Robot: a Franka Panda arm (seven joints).
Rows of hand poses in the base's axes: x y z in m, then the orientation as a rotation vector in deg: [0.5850 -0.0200 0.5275 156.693 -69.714 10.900]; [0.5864 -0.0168 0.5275 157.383 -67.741 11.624]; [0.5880 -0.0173 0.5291 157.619 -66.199 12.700]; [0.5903 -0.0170 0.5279 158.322 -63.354 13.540]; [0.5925 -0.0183 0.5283 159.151 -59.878 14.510]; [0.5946 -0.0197 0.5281 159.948 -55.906 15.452]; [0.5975 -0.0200 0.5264 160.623 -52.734 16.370]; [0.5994 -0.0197 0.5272 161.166 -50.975 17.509]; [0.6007 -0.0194 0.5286 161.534 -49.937 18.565]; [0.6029 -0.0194 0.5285 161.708 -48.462 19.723]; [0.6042 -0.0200 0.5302 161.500 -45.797 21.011]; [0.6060 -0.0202 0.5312 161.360 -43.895 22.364]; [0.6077 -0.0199 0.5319 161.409 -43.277 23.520]
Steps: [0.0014 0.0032 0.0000 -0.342 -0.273 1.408]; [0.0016 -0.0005 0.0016 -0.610 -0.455 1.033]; [0.0023 0.0003 -0.0012 -0.639 -0.204 1.939]; [0.0022 -0.0013 0.0004 -0.734 -0.232 2.372]; [0.0021 -0.0014 -0.0002 -0.862 -0.153 2.674]; [0.0029 -0.0003 -0.0017 -0.614 -0.263 2.173]; [0.0019 0.0003 0.0008 -0.237 -0.608 1.302]; [0.0013 0.0003 0.0014 -0.125 -0.626 0.809]; [0.0022 0.0000 -0.0001 -0.442 -0.601 1.025]; [0.0013 -0.0006 0.0017 -1.169 -0.472 1.654]; [0.0018 -0.0002 0.0010 -0.830 -0.642 1.228]; [0.0017 0.0003 0.0007 -0.214 -0.709 0.488]
